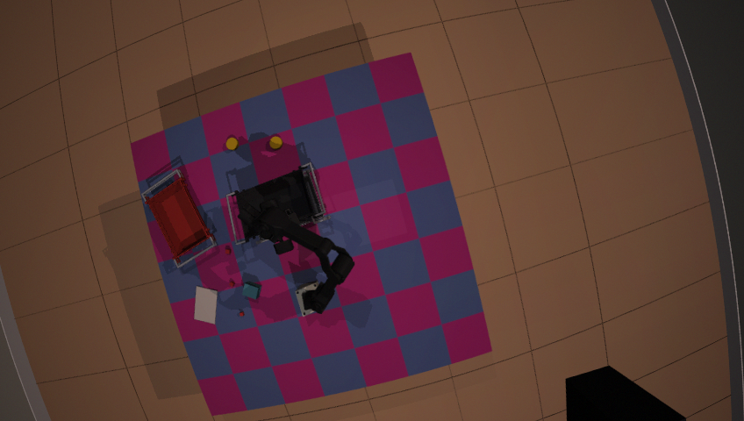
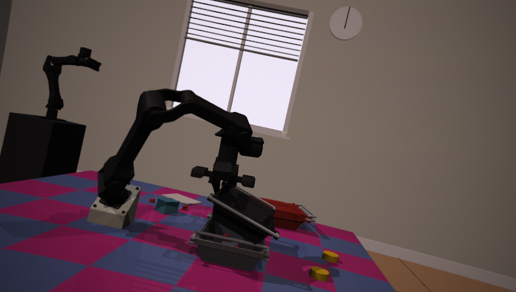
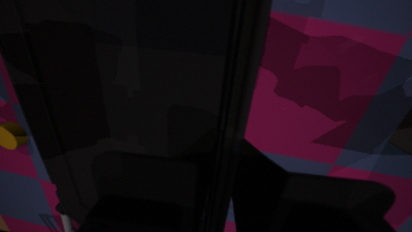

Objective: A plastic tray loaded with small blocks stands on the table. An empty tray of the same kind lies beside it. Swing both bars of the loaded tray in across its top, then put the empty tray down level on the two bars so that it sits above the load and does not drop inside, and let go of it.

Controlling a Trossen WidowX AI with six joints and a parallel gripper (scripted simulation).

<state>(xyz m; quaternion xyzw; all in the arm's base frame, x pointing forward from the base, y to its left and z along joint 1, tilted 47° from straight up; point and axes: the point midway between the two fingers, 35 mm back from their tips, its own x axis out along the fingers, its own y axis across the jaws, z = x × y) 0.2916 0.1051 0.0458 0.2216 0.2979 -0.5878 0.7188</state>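
Now: the dark tray 8 cm ahead of my gripper tip, 2 cm to the left of it and 1 cm above it. The rest, counted from my gripper tip: teal cube (24 cm behind, 20 cm to the left, 10 cm below); then white plate (29 cm behind, 44 cm to the left, 12 cm below).
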